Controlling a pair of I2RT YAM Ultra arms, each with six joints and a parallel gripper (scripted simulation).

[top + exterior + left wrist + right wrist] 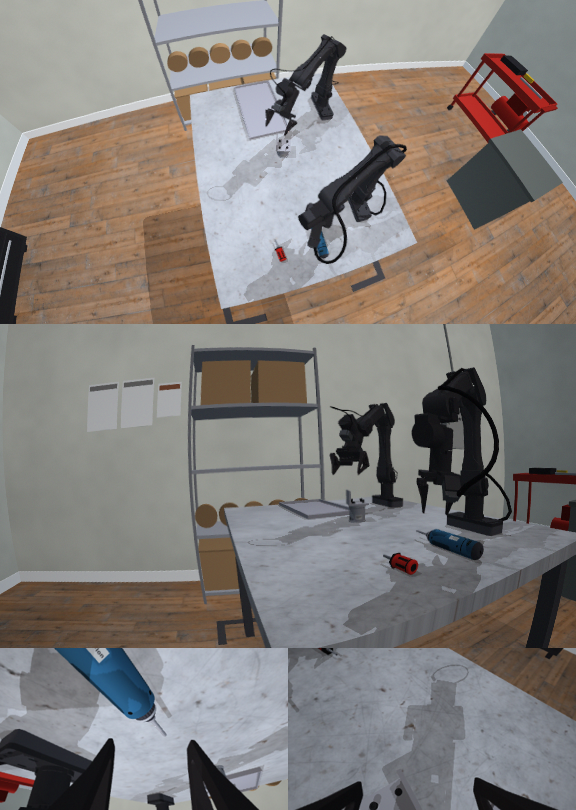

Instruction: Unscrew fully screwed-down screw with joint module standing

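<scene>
The grey bracket lies 100 mm below my right hand, 40 mm behind it and 10 mm to the left of it. Round my right hand: screw: 110 mm below, 30 mm to the left, 20 mm behind; then flat grey tray: 310 mm to the right, 170 mm below, 30 mm ahead; then joint module: 140 mm below, 40 mm behind, 10 mm to the left.
</scene>
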